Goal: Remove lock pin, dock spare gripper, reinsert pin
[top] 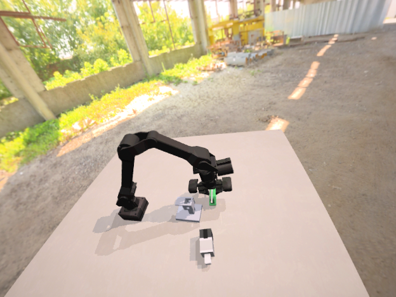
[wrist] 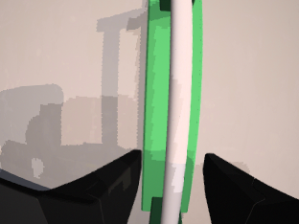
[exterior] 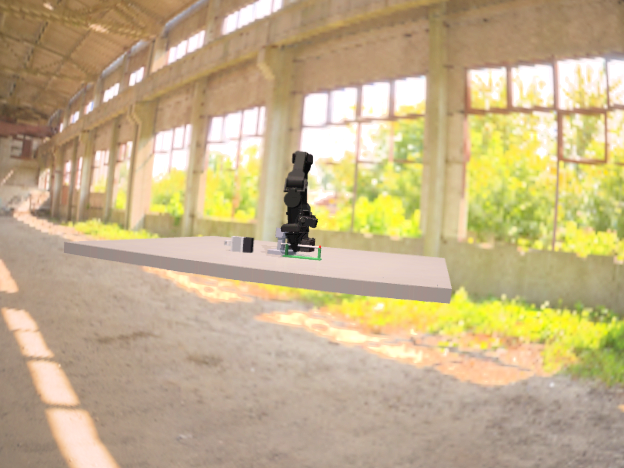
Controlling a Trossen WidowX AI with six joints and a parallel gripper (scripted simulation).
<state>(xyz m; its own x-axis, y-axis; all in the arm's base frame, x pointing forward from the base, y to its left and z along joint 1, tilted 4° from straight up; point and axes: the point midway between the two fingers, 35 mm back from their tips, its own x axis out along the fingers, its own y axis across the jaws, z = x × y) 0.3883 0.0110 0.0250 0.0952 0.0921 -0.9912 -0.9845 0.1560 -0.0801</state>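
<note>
My gripper tip is now 20 mm to the right of the green cradle. The rest, counted from my gripper tip: grey mount (110 mm behind, 60 mm to the right, 30 mm above); spare gripper (230 mm to the right, 50 mm behind, 10 mm above).
</note>
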